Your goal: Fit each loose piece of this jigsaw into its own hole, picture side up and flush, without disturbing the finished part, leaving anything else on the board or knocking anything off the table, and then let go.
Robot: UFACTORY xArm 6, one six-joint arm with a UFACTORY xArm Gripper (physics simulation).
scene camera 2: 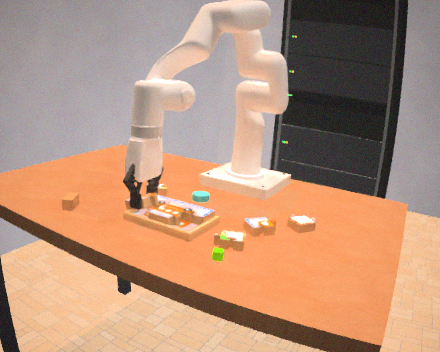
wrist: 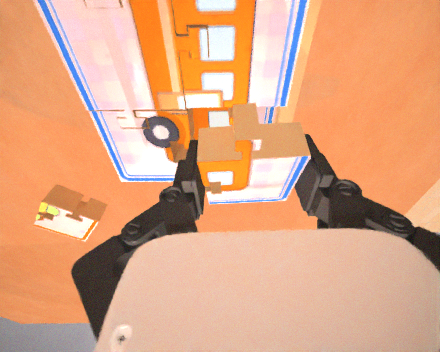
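My gripper (scene camera 2: 144, 199) (wrist: 247, 155) is shut on an orange-and-white corner piece (wrist: 275, 175) with a blue border, picture side up. It holds the piece at the left end of the jigsaw board (scene camera 2: 159, 228) (wrist: 307, 40), over a corner; whether the piece touches the board is hidden. The finished part (scene camera 2: 202, 213) (wrist: 217, 42) shows an orange bus; a dark wheel shows beside the left finger in the wrist view. A loose piece (scene camera 2: 162, 189) (wrist: 67, 215) lies behind the board. Three other loose pieces (scene camera 2: 231, 238) (scene camera 2: 259, 224) (scene camera 2: 301, 222) lie right of the board.
A bright green cube (scene camera 2: 218, 254) lies in front of the nearest loose piece. A teal disc (scene camera 2: 201, 196) lies behind the board. A brown block (scene camera 2: 70, 201) lies at the left near the table edge. The robot's base plate (scene camera 2: 212, 180) stands at the back.
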